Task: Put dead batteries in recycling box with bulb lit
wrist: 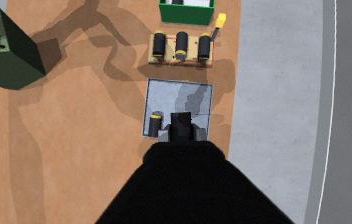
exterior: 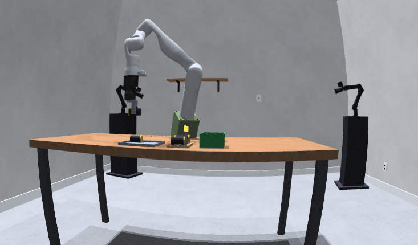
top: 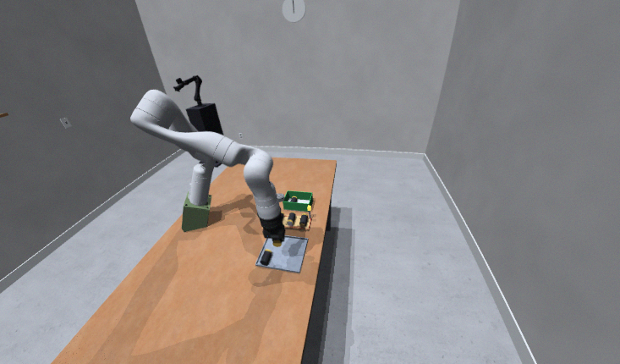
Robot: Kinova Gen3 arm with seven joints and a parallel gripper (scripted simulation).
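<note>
The green recycling box lies 90 mm behind my hand, 350 mm to the left of it and 140 mm below it. Round my hand: grey tray: 20 mm behind, 30 mm to the left, 150 mm below.
</note>
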